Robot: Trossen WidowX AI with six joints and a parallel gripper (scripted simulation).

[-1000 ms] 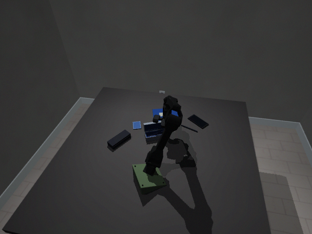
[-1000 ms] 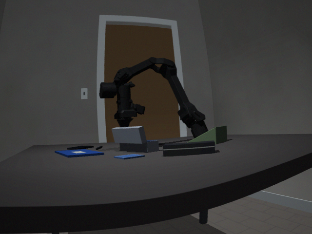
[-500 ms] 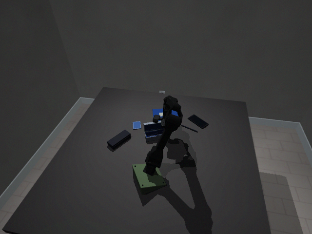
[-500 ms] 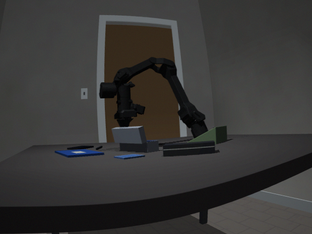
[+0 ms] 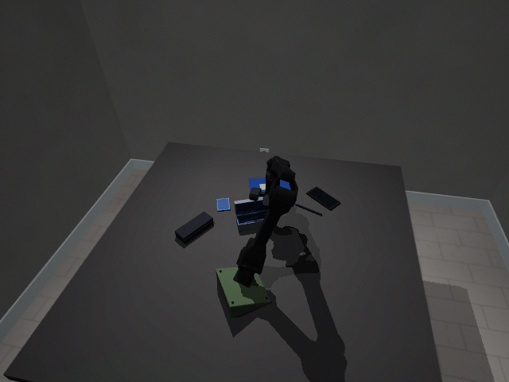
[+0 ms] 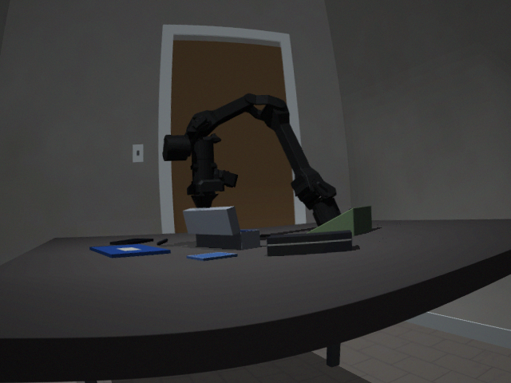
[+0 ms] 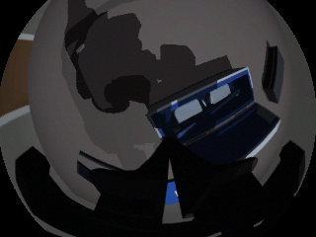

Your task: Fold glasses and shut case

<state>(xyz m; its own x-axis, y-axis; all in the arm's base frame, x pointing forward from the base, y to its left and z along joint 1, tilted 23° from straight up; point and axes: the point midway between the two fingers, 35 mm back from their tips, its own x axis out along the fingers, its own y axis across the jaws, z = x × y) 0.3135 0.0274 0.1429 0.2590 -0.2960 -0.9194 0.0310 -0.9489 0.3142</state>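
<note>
Now: the grey lid 10 mm ahead of my hand, 90 mm to the left of it and 30 mm below it. From my hand the other things lie so: pen (120 mm ahead, 110 mm to the right, 90 mm below); then glasses case (10 mm behind, 70 mm to the left, 50 mm below); then glasses (30 mm behind, 70 mm to the left, 70 mm below).
</note>
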